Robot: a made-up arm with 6 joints. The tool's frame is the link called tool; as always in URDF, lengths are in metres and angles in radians.
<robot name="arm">
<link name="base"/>
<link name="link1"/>
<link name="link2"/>
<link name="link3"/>
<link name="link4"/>
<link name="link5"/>
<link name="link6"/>
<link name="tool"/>
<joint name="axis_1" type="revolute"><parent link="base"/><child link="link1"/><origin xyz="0 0 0.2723" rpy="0 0 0"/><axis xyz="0 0 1"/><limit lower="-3.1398" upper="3.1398"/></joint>
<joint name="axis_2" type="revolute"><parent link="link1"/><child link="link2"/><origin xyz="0 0 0" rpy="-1.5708 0 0"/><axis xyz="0 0 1"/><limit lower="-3.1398" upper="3.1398"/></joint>
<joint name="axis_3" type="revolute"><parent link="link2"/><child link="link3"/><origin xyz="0 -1.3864 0" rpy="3.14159 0 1.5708"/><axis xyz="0 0 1"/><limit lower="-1.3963" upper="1.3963"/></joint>
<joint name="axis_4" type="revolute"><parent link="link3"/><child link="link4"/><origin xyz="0 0 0" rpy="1.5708 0 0"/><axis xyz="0 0 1"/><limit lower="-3.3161" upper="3.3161"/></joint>
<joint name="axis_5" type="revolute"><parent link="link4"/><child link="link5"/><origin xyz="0 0 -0.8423" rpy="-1.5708 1.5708 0"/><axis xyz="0 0 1"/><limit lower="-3.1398" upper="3.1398"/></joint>
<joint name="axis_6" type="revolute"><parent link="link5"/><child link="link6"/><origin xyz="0 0 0.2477" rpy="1.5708 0 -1.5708"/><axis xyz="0 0 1"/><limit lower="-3.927" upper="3.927"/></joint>
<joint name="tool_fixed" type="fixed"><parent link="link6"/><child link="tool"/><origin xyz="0 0 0" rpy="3.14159 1.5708 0"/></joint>
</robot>
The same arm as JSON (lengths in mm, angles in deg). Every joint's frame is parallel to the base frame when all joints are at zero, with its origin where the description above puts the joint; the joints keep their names.
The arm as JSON. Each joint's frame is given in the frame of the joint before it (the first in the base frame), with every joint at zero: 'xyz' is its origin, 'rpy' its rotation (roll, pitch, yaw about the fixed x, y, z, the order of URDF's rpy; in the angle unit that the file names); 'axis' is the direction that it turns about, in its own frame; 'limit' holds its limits. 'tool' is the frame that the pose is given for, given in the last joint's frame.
{"units": {"length": "mm", "angle": "deg"}, "joints": [
  {"name": "axis_1", "type": "revolute", "origin": {"xyz": [0.0, 0.0, 272.3], "rpy": [0.0, 0.0, 0.0]}, "axis": "+z", "limit": {"lower": -179.9, "upper": 179.9}},
  {"name": "axis_2", "type": "revolute", "origin": {"xyz": [0.0, 0.0, 0.0], "rpy": [0.0, 0.0, 0.0]}, "axis": "+y", "limit": {"lower": -179.9, "upper": 179.9}},
  {"name": "axis_3", "type": "revolute", "origin": {"xyz": [0.0, 0.0, 1386.4], "rpy": [0.0, 0.0, 0.0]}, "axis": "-y", "limit": {"lower": -80.0, "upper": 80.0}},
  {"name": "axis_4", "type": "revolute", "origin": {"xyz": [0.0, 0.0, 0.0], "rpy": [0.0, 0.0, 0.0]}, "axis": "-x", "limit": {"lower": -190.0, "upper": 190.0}},
  {"name": "axis_5", "type": "revolute", "origin": {"xyz": [842.3, 0.0, 0.0], "rpy": [0.0, 0.0, 0.0]}, "axis": "-y", "limit": {"lower": -179.9, "upper": 179.9}},
  {"name": "axis_6", "type": "revolute", "origin": {"xyz": [0.0, -247.7, 0.0], "rpy": [0.0, 0.0, 0.0]}, "axis": "-x", "limit": {"lower": -225.0, "upper": 225.0}}
], "tool": {"origin": {"xyz": [0.0, 0.0, 0.0], "rpy": [0.0, 0.0, 0.0]}}}

